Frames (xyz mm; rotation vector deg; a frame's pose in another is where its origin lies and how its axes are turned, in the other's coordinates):
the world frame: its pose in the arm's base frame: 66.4 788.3 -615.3 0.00 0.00 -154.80
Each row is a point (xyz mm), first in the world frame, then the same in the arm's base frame.
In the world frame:
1: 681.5 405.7 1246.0
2: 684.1 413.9 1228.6
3: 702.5 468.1 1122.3
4: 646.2 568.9 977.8
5: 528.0 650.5 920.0
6: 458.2 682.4 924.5
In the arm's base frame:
1: -377.5 131.0 630.7
2: -376.4 122.5 613.3
3: -369.9 65.6 507.0
4: -276.1 -1.6 362.5
5: -134.4 -25.1 304.7
6: -57.6 -24.2 309.2

